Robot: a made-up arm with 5 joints.
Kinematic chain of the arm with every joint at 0, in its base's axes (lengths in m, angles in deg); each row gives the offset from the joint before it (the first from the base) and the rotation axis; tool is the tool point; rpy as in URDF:
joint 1: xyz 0.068 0 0.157 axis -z
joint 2: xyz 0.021 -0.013 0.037 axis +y
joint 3: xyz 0.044 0 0.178 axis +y
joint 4: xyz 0.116 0 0.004 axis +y
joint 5: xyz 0.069 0.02 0 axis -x
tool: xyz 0 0 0 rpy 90 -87.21 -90
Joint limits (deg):
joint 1: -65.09..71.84
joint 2: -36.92..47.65
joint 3: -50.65..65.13
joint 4: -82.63..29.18
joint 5: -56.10..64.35
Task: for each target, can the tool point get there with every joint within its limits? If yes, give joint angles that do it. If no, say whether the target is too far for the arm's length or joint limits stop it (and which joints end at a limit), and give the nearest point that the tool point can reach.
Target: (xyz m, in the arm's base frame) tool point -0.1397 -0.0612 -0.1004
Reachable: no: joint limits stop it (at a limit: joint 1, joint 2, joint 3) | nearest point 0.1084 -0.1006 0.1122 | short by 0.329 m
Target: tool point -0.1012 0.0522 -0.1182
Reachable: no: joint limits stop it (at a limit: joint 1, joint 2, joint 3) | nearest point 0.1067 0.1000 0.1129 | short by 0.314 m
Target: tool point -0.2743 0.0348 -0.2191
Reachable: no: too far | nearest point 0.1052 0.0968 0.1150 | short by 0.509 m
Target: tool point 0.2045 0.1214 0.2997
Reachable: yes | joints -39.45 -12.43 55.15 -41.22 45.91
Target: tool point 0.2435 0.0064 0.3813
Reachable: yes | joints 0.21 -23.21 19.16 8.89 -27.93
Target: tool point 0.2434 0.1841 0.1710
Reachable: yes | joints -44.81 41.12 43.32 -73.53 51.28
